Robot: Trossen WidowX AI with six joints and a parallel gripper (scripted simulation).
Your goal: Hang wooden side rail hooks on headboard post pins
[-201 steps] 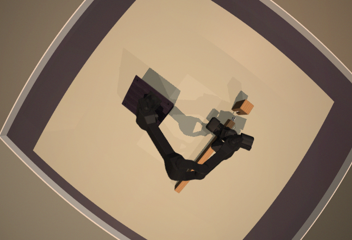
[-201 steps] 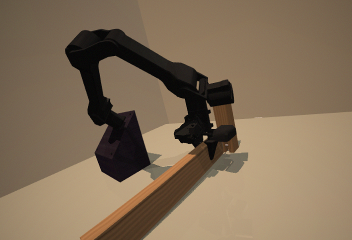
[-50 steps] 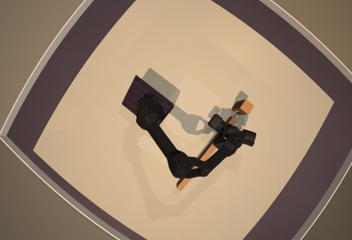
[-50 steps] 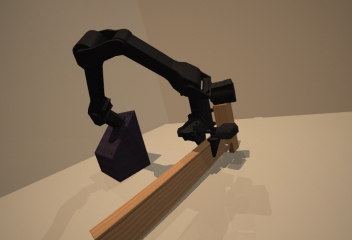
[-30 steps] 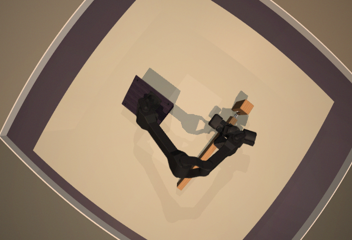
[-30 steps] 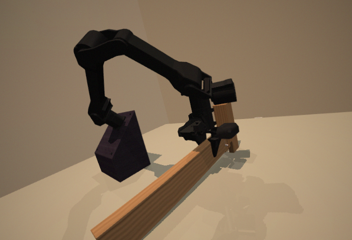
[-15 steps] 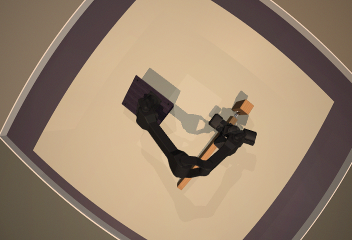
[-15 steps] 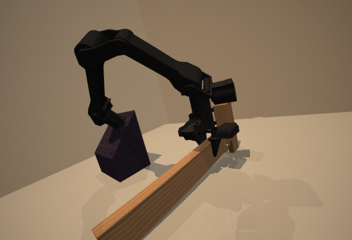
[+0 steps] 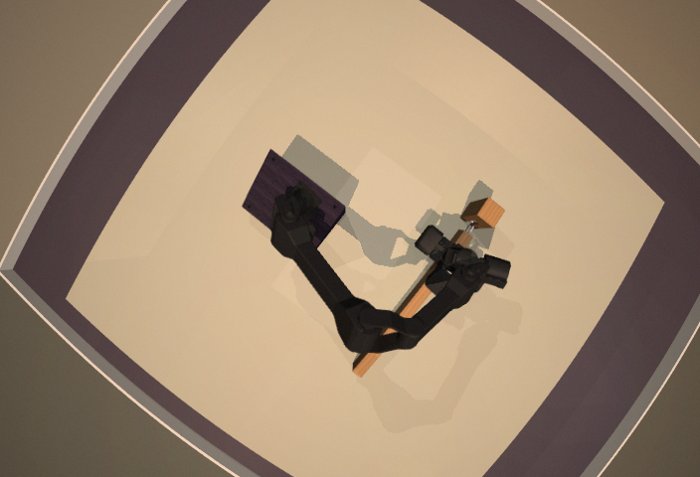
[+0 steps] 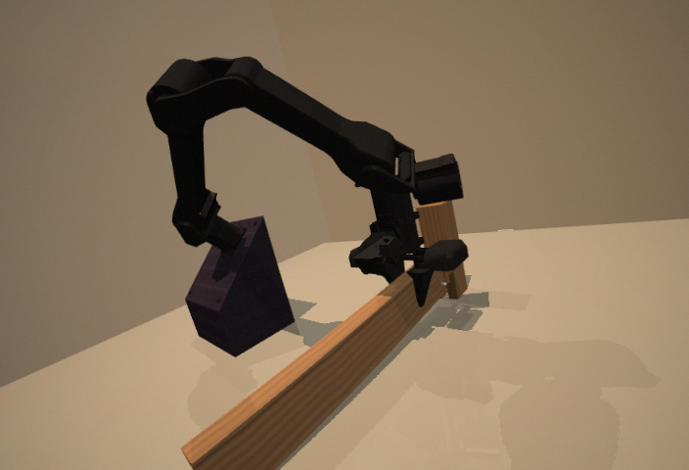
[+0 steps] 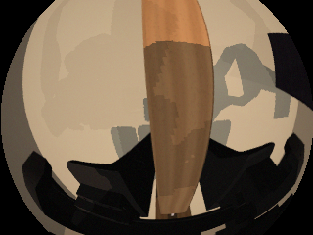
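Now: the headboard post 130 mm to the left of my gripper tip, 40 mm above it and 10 mm behind it.
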